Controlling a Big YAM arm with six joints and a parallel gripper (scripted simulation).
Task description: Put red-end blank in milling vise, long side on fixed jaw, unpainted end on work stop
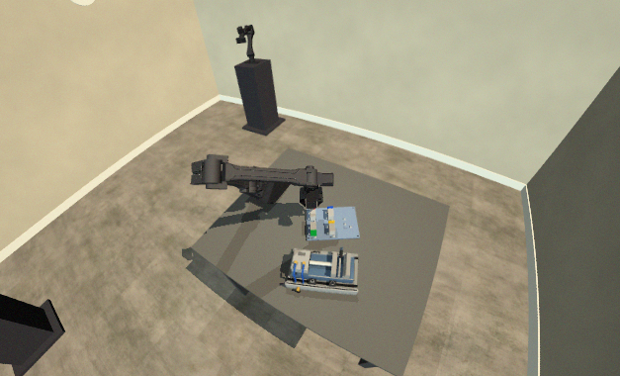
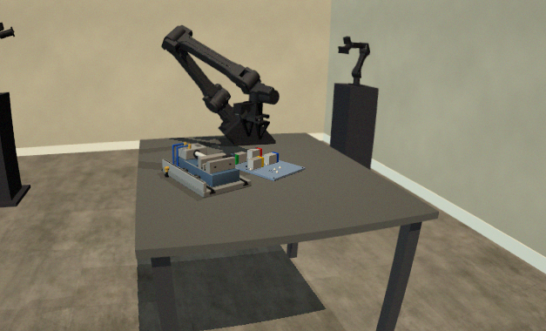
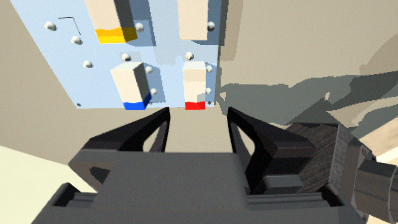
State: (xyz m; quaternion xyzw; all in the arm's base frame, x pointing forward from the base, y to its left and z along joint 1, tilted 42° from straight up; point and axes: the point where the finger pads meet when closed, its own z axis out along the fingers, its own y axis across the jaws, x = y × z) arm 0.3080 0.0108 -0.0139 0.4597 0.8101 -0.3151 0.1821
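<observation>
My hand is 7 cm above the grey bar with red end. From my hand the other things lie so: light blue plate: 11 cm ahead, 10 cm below, 1 cm to the left; then blue-ended blank: 8 cm ahead, 7 cm below, 5 cm to the left; then green-ended blank: 8 cm to the right, 7 cm below, 5 cm ahead.
</observation>
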